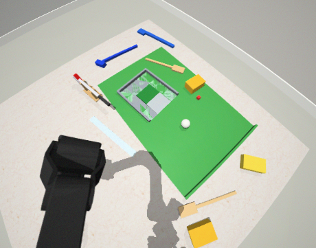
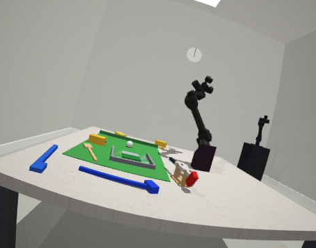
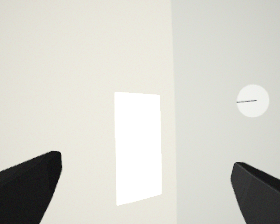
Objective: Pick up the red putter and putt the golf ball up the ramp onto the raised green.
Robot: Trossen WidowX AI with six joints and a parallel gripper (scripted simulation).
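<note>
The white golf ball is 49 cm ahead of my gripper tip, 39 cm to the left of it and 65 cm below it. Also, from my gripper tip: green mat (50 cm ahead, 51 cm to the left, 68 cm below); small red cube (64 cm ahead, 46 cm to the left, 67 cm below); pale blue strip (17 cm ahead, 55 cm to the left, 68 cm below).
</note>
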